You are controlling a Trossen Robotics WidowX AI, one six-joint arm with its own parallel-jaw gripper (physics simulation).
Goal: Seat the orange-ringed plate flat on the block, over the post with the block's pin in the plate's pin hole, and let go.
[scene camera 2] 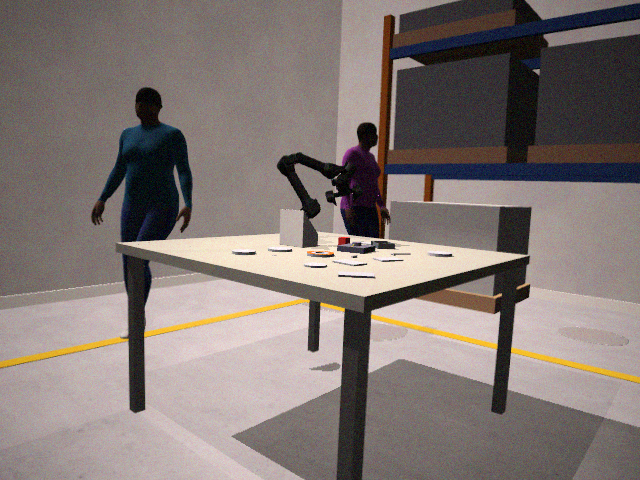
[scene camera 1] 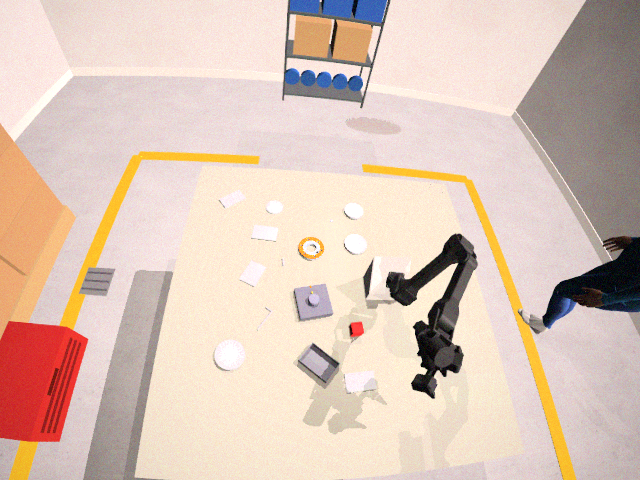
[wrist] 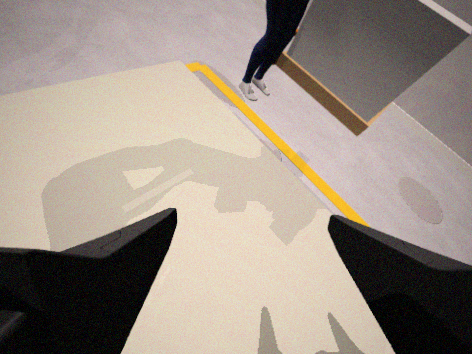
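Pixels of known places: gripper, fingertip midpoint: (scene camera 2: 344, 203) (scene camera 1: 439, 387) (wrist: 253, 218); arm's base, origin of the base link: (scene camera 2: 297, 223) (scene camera 1: 395, 280).
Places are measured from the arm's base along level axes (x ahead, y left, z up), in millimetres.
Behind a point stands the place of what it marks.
Observation:
The orange-ringed plate (scene camera 1: 302, 250) {z -89, x 353, y -147 mm} (scene camera 2: 311, 253) {z -87, x 318, y -214 mm} lies flat on the table, apart from the block, with its open centre showing. The grey-purple block (scene camera 1: 322, 310) {z -75, x 264, y 113 mm} (scene camera 2: 355, 249) {z -83, x 338, y 22 mm} sits on the table with a round post (scene camera 1: 313, 300) {z -59, x 300, y 83 mm} standing on it and a small yellow-orange pin (scene camera 1: 311, 292) {z -69, x 308, y 47 mm} beside the post. Neither the plate nor the block shows in the wrist view. My gripper (wrist: 253, 218) {z 95, x -74, y 401 mm} is open and empty. It is raised well above the table, on the far side of the red cube from the block in scene camera 1.
A red cube (scene camera 1: 356, 329) {z -59, x 141, y 182 mm} (scene camera 2: 343, 240) {z -71, x 148, y 157 mm}, an open grey tray (scene camera 1: 301, 361) {z -75, x 329, y 304 mm} and a white card (scene camera 1: 360, 381) {z -93, x 121, y 358 mm} lie near the block. White discs (scene camera 1: 229, 354) {z -86, x 574, y 301 mm} (scene camera 1: 355, 243) {z -88, x 128, y -209 mm} and more cards are scattered on the table (scene camera 1: 206, 439) {z -98, x 607, y 573 mm}. The arm's white pedestal (scene camera 2: 293, 227) {z -13, x 39, y -60 mm} stands on it. People stand beyond the table.

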